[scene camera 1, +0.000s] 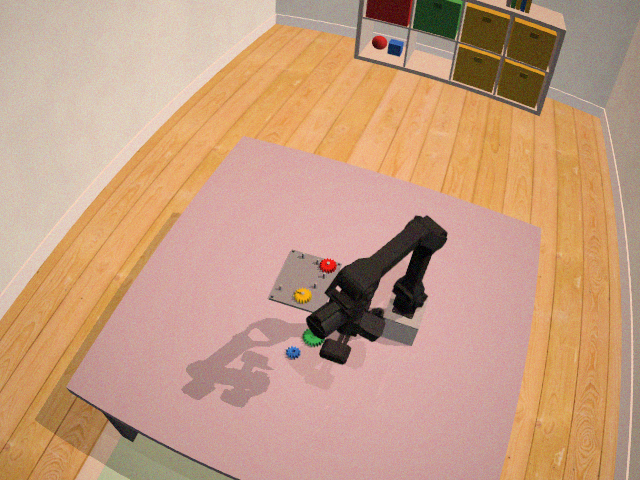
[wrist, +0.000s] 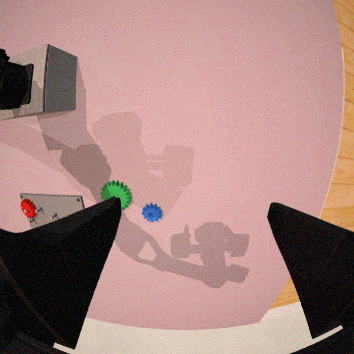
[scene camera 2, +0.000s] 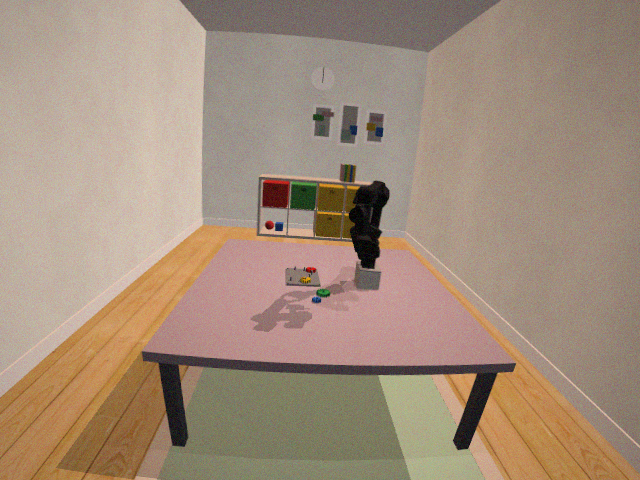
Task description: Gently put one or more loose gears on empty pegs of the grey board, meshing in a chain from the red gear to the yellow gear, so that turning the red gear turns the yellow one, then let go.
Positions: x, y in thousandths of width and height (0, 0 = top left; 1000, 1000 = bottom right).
Scene:
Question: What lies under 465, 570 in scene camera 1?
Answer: A grey board.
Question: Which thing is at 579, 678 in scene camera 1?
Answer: My gripper.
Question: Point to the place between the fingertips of my gripper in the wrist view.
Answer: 561, 589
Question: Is my gripper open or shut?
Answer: Open.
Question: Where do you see a grey board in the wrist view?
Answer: At 177, 578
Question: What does my gripper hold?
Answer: Nothing.

